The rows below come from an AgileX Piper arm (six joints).
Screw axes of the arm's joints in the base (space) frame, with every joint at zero. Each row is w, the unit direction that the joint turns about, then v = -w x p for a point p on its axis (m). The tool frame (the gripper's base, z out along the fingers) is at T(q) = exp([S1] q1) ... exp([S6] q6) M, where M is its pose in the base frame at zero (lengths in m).
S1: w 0 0 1 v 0.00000 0.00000 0.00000
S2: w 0 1 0 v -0.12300 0.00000 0.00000
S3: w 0 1 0 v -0.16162 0.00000 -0.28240
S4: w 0.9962 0 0.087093 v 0.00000 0.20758 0.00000
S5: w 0 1 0 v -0.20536 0.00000 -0.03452
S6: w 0.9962 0 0.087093 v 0.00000 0.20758 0.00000
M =
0.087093 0 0.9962 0.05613
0 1 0 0.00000
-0.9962 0 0.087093 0.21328
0 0 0 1
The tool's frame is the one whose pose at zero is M.
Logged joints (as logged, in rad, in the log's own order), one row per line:
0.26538 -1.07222 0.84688 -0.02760 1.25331 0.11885
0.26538 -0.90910 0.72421 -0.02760 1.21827 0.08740
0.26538 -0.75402 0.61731 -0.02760 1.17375 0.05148
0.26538 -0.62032 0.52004 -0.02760 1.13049 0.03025
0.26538 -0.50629 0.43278 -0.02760 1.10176 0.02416
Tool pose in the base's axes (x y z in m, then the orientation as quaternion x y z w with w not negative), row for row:
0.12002 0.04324 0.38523 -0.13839 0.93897 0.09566 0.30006
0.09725 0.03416 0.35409 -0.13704 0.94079 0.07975 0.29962
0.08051 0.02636 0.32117 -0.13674 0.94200 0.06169 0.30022
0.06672 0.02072 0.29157 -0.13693 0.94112 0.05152 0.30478
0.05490 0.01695 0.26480 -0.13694 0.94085 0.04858 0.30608
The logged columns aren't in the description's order. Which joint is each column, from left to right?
Columns, left to right: q1, q3, q2, q6, q5, q4.
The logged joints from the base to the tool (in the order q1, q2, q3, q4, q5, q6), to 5 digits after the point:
0.26538 0.84688 -1.07222 0.11885 1.25331 -0.02760
0.26538 0.72421 -0.90910 0.08740 1.21827 -0.02760
0.26538 0.61731 -0.75402 0.05148 1.17375 -0.02760
0.26538 0.52004 -0.62032 0.03025 1.13049 -0.02760
0.26538 0.43278 -0.50629 0.02416 1.10176 -0.02760

